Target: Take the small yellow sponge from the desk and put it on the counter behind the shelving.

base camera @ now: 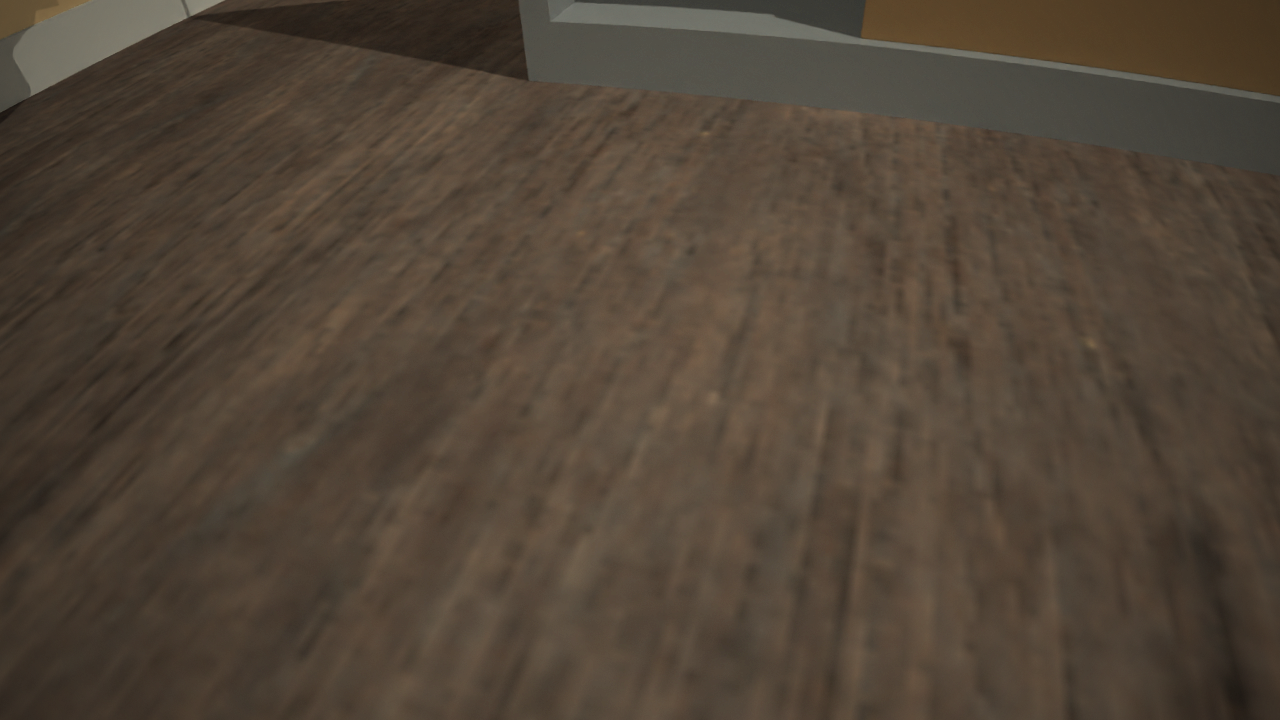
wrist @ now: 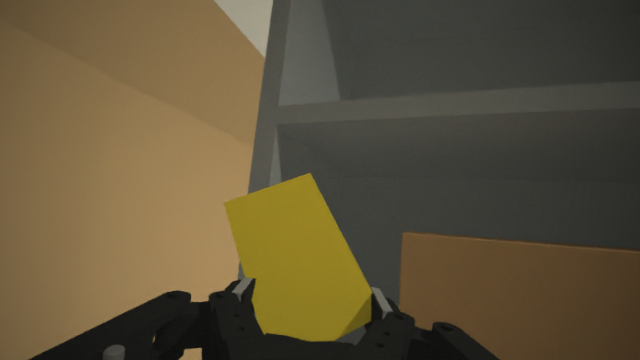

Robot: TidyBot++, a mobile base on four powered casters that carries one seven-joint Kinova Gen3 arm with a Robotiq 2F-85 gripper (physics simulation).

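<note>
My gripper is shut on the yellow sponge, which shows as a tilted block between the fingertips in the wrist view and sticks out beyond them. Grey shelving stands ahead of the gripper; its left side post and a shelf board show in the wrist view, and its bottom edge shows at the top right of the base camera view. The desk and the counter do not show in either view.
An orange-brown panel stands in the lower part of the shelving. A tan wall runs along the left. The brown wooden floor stretches up to the shelving, and a pale baseboard lies at the top left.
</note>
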